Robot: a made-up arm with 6 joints. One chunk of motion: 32 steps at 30 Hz.
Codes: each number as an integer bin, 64 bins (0 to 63) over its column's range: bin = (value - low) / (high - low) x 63, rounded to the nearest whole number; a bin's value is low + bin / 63 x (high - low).
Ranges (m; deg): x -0.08..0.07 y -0.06..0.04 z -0.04..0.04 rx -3..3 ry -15..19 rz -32..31
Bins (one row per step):
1: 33 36 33 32 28 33
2: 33 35 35 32 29 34
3: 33 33 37 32 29 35
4: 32 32 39 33 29 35
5: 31 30 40 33 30 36
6: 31 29 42 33 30 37
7: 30 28 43 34 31 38
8: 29 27 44 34 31 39
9: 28 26 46 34 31 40
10: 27 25 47 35 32 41
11: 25 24 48 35 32 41
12: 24 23 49 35 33 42
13: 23 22 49 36 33 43
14: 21 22 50 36 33 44
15: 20 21 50 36 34 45
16: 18 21 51 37 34 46
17: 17 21 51 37 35 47
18: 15 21 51 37 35 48
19: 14 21 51 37 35 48
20: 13 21 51 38 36 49
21: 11 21 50 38 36 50
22: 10 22 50 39 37 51
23: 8 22 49 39 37 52
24: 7 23 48 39 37 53
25: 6 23 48 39 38 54
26: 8 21 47 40 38 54
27: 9 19 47 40 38 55
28: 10 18 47 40 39 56
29: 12 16 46 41 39 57
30: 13 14 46 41 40 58
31: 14 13 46 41 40 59
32: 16 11 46 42 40 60
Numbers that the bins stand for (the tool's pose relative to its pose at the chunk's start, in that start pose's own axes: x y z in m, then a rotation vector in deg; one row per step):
1: -0.0014 -0.0029 0.0019 0.05 0.11 1.00
2: -0.0014 -0.0044 0.0044 0.05 0.65 2.00
3: -0.0014 -0.0076 0.0070 0.05 0.65 3.00
4: -0.0038 -0.0092 0.0095 0.14 0.65 3.00
5: -0.0062 -0.0124 0.0108 0.14 1.19 4.00
6: -0.0062 -0.0140 0.0133 0.14 1.19 5.00
7: -0.0086 -0.0156 0.0146 0.24 1.73 6.00
8: -0.0110 -0.0171 0.0159 0.24 1.73 7.00
9: -0.0133 -0.0187 0.0184 0.24 1.73 8.00
10: -0.0157 -0.0203 0.0197 0.33 2.27 9.00
11: -0.0205 -0.0219 0.0210 0.33 2.27 9.00
12: -0.0229 -0.0235 0.0222 0.33 2.81 10.00
13: -0.0252 -0.0251 0.0222 0.43 2.81 11.00
14: -0.0300 -0.0251 0.0235 0.43 2.81 12.00
15: -0.0324 -0.0267 0.0235 0.43 3.35 13.00
16: -0.0371 -0.0267 0.0248 0.52 3.35 14.00
17: -0.0395 -0.0267 0.0248 0.52 3.89 15.00
18: -0.0443 -0.0267 0.0248 0.52 3.89 16.00
19: -0.0467 -0.0267 0.0248 0.52 3.89 16.00
20: -0.0490 -0.0267 0.0248 0.62 4.43 17.00
21: -0.0538 -0.0267 0.0235 0.62 4.43 18.00
22: -0.0562 -0.0251 0.0235 0.71 4.97 19.00
23: -0.0610 -0.0251 0.0222 0.71 4.97 20.00
24: -0.0633 -0.0235 0.0210 0.71 4.97 21.00
25: -0.0657 -0.0235 0.0210 0.71 5.51 22.00
26: -0.0610 -0.0267 0.0197 0.81 5.51 22.00
27: -0.0586 -0.0298 0.0197 0.81 5.51 23.00
28: -0.0562 -0.0314 0.0197 0.81 6.05 24.00
29: -0.0514 -0.0346 0.0184 0.90 6.05 25.00
30: -0.0490 -0.0378 0.0184 0.90 6.59 26.00
31: -0.0467 -0.0394 0.0184 0.90 6.59 27.00
32: -0.0419 -0.0425 0.0184 1.00 6.59 28.00

